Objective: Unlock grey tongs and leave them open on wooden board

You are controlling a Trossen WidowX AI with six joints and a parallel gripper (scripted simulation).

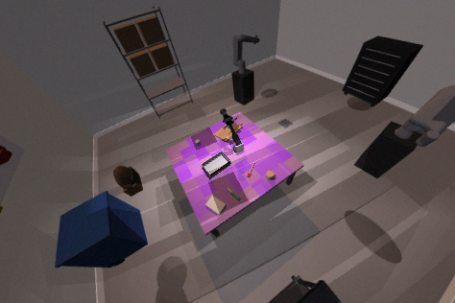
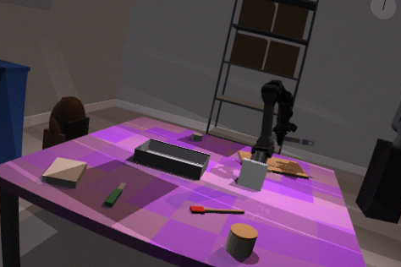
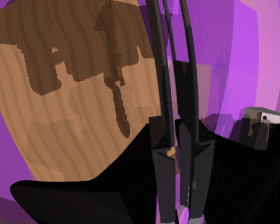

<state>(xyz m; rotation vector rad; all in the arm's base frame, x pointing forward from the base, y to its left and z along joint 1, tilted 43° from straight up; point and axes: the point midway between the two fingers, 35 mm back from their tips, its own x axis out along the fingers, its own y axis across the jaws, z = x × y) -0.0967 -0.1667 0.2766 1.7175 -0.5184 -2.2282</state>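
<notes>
My gripper tip is 70 mm to the left of the wooden board and 130 mm above it. Round my gripper tip: beige block: 800 mm ahead, 680 mm to the left, 120 mm below; roasting tin: 480 mm ahead, 280 mm to the left, 110 mm below; red spatula: 260 mm ahead, 640 mm to the left, 130 mm below.
</notes>
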